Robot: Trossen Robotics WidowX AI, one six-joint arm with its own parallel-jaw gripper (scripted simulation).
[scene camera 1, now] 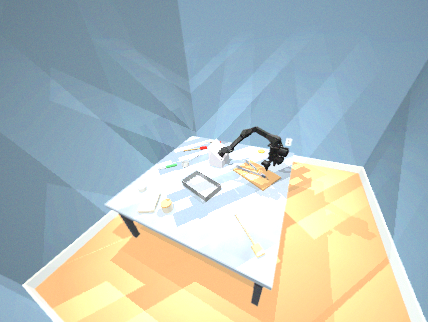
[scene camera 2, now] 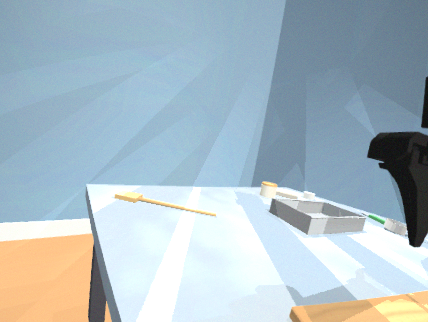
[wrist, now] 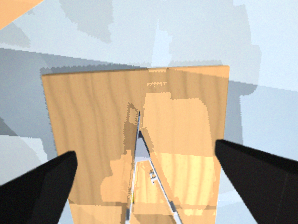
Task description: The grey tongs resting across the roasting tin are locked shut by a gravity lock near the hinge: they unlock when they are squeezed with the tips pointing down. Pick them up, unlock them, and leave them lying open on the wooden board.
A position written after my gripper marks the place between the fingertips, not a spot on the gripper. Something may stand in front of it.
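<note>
In the wrist view I see my gripper point(wrist: 147, 151), which is open and holds nothing, and a wooden board point(wrist: 182, 109) is there too.
</note>
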